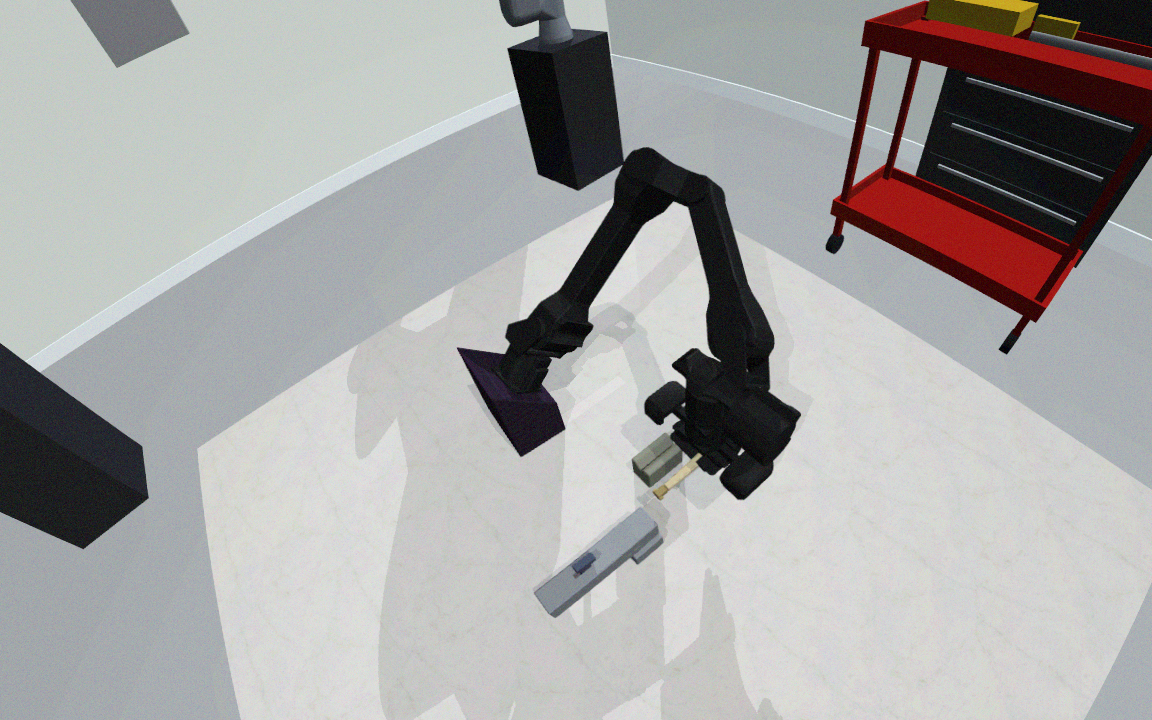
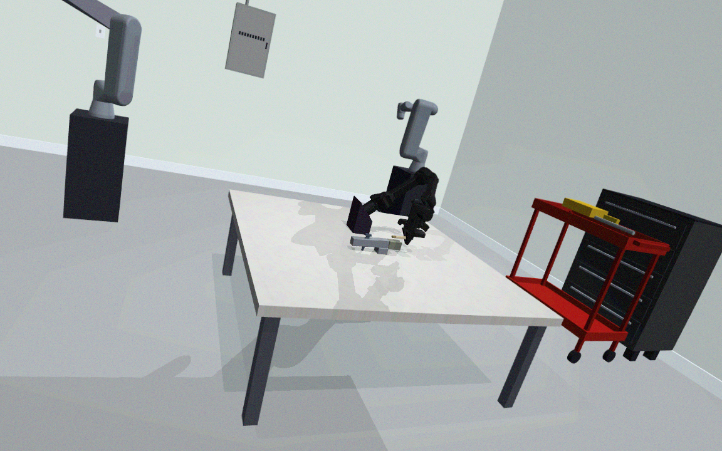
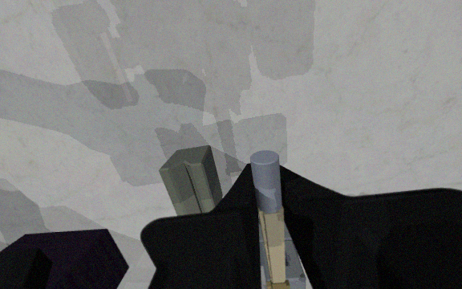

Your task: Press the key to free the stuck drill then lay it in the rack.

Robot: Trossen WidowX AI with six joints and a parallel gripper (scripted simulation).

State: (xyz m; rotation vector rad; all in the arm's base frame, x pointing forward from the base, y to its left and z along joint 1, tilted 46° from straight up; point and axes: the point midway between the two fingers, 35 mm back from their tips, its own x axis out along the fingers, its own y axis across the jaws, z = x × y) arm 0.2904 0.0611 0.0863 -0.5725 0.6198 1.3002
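The rack lies 70 mm behind my gripper tip, 20 mm to the right of it and 30 mm below it. Round my gripper tip: drill: 40 mm to the right, 30 mm above; then grey holder block: 10 mm behind, 200 mm to the right, 10 mm below; then blue key: 10 mm behind, 220 mm to the right.
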